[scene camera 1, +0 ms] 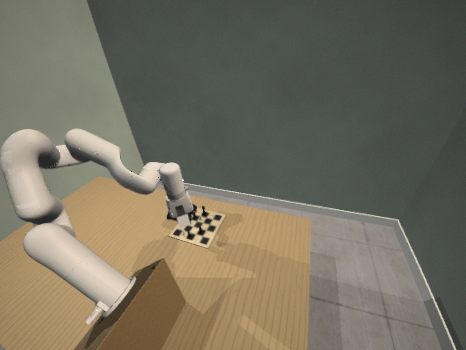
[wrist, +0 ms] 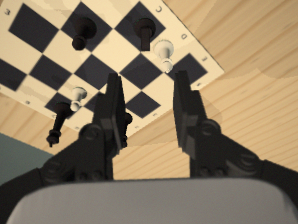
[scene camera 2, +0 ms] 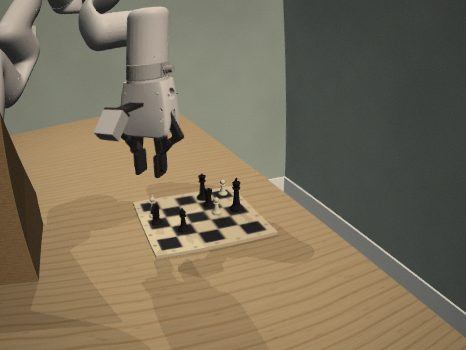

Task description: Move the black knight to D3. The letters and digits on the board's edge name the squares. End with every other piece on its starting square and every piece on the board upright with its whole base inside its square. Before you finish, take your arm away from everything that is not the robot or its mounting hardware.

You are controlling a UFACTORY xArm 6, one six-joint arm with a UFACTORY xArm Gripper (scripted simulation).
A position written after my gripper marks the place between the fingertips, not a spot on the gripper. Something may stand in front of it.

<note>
In view: my gripper (scene camera 2: 150, 173) and a chessboard (scene camera 2: 207, 231).
The chessboard also shows in the wrist view (wrist: 47, 68). My gripper shows as well in the wrist view (wrist: 148, 89).
</note>
